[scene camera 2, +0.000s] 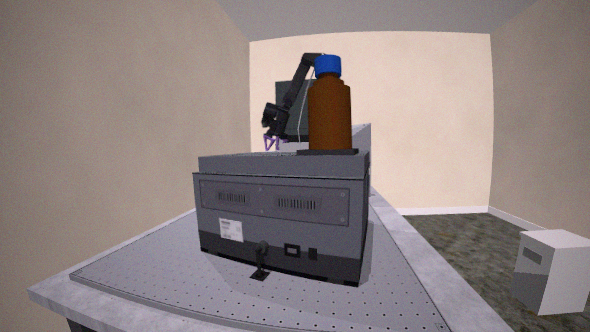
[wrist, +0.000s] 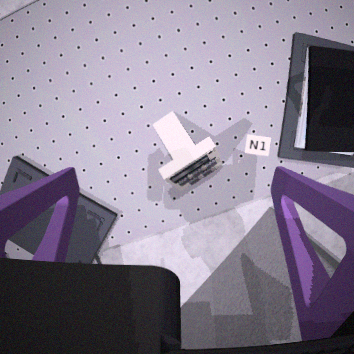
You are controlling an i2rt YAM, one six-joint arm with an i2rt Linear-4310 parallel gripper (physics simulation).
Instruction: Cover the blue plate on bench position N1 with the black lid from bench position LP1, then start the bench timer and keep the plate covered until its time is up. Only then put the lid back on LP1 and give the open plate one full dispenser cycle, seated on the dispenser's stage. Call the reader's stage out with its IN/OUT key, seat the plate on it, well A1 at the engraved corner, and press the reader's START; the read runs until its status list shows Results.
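Frame: origin at the arm's base, x left, y back, z up, level; metres.
Seen in the pictures: gripper, fingertip midpoint: [scene camera 2: 272, 150] [wrist: 174, 177].
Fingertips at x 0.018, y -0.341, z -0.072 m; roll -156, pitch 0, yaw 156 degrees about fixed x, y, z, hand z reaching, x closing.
Pixels of each thing's middle, then the offset from my fingertips to it. "*": a spot on its surface instead. Level surfaces: height alone.
- black lid, body centre: [wrist: 338, 100] dy +0.036, dx -0.209, dz -0.197 m
- dark grey holder, body centre: [wrist: 328, 101] dy +0.036, dx -0.208, dz -0.219 m
- N1 label, surface spot: [wrist: 257, 145] * dy +0.051, dx -0.096, dz -0.225 m
- white T-shaped object, body centre: [wrist: 179, 144] dy +0.007, dx -0.004, dz -0.209 m
- large grey instrument, surface spot: [scene camera 2: 280, 200] * dy +0.136, dx +0.695, dz -0.075 m
- perforated board, its level: dz -0.225 m
- brown bottle, surface spot: [scene camera 2: 330, 117] * dy +0.228, dx +0.682, dz +0.071 m
My gripper [scene camera 2: 275, 143] [wrist: 174, 177] is open and empty, with its purple fingers wide apart above the bench. In the wrist view the black lid [wrist: 332, 100] lies in the dark grey holder [wrist: 289, 125] beside the N1 label [wrist: 257, 145]. A pale strip shows along the lid's left and lower edges; the blue colour of the plate does not show. Another grey holder [wrist: 95, 222] at the left, partly behind a finger, has a bare surface where it shows; its label does not show. A white T-shaped object [wrist: 175, 135] with a dark slotted side stands between the fingertips in view, below them.
A large grey instrument [scene camera 2: 280, 200] stands on the perforated board [scene camera 2: 150, 285]. A brown bottle [scene camera 2: 330, 117] with a blue cap stands on top, hiding part of the arm. A dark panel [scene camera 2: 295, 117] stands behind. A white box [scene camera 2: 565, 270] is at the right. A grey surface [wrist: 220, 285] lies low in the wrist view.
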